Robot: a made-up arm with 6 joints. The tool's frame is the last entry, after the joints.
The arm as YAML. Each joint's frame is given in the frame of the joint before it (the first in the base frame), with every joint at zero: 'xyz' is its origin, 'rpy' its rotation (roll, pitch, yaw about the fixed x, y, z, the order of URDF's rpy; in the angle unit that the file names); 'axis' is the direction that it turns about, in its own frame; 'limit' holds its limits. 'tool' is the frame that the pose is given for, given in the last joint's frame.
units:
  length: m
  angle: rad
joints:
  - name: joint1
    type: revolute
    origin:
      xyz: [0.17, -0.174, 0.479]
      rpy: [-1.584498, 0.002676, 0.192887]
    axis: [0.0, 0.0, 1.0]
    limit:
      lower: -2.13
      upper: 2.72
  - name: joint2
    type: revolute
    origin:
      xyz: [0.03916, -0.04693, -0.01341]
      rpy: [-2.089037, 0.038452, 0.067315]
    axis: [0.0, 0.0, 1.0]
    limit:
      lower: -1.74
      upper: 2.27
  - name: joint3
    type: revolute
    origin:
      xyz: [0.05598, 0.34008, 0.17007]
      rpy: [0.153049, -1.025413, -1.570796]
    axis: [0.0, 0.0, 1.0]
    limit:
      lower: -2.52
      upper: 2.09
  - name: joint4
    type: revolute
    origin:
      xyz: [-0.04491, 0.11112, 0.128]
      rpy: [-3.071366, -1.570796, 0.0]
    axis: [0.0, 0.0, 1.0]
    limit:
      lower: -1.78
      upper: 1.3
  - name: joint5
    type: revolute
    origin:
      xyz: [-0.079, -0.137, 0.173]
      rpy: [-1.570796, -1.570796, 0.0]
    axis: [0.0, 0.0, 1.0]
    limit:
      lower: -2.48
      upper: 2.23
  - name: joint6
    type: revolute
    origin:
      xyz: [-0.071, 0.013, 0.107]
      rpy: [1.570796, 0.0, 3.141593]
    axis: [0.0, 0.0, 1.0]
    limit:
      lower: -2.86
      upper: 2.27
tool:
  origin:
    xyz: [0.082, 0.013, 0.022]
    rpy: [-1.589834, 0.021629, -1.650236]
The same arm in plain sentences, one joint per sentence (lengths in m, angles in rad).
The arm has six revolute joints in a row. What follows holds with every joint at zero, and every direction is one of the base frame's.
Joint 1 sits 0.1700 m along +x and 0.1740 m along -y and 0.4790 m along +z from the base frame's origin and rotates about the direction (-0.191692, 0.98136, -0.013699), from -2.1300 to 2.7200 rad.
Joint 2 sits 0.0410 m along +x and 0.0050 m along -y and 0.0470 m along +z from joint 1 and rotates about the direction (0.018899, -0.512682, -0.85837), from -1.7400 to 2.2700 rad.
Joint 3 sits 0.1150 m along +x and 0.3660 m along -y and 0.0230 m along +z from joint 2 and rotates about -y, from -2.5200 to 2.0900 rad.
Joint 4 sits 0.1140 m along +x and 0.1280 m along -y and 0.0370 m along +z from joint 3 and rotates about -z, from -1.7800 to 1.3000 rad.
Joint 5 sits 0.1370 m along +x and 0.0790 m along +y and 0.1730 m along -z from joint 4 and rotates about -x, from -2.4800 to 2.2300 rad.
Joint 6 sits 0.1070 m along -x and 0.0130 m along -y and 0.0710 m along +z from joint 5 and rotates about -y, from -2.8600 to 2.2700 rad.
The tool frame, which is the frame that the pose is given for, sits 0.0130 m along -x and 0.0220 m along -y and 0.0820 m along +z from joint 6; its axes are the base frame's turned by roll -0.0173, pitch 0.0794 and yaw 0.0217 rad (as in URDF: about the fixed x, then y, then z).

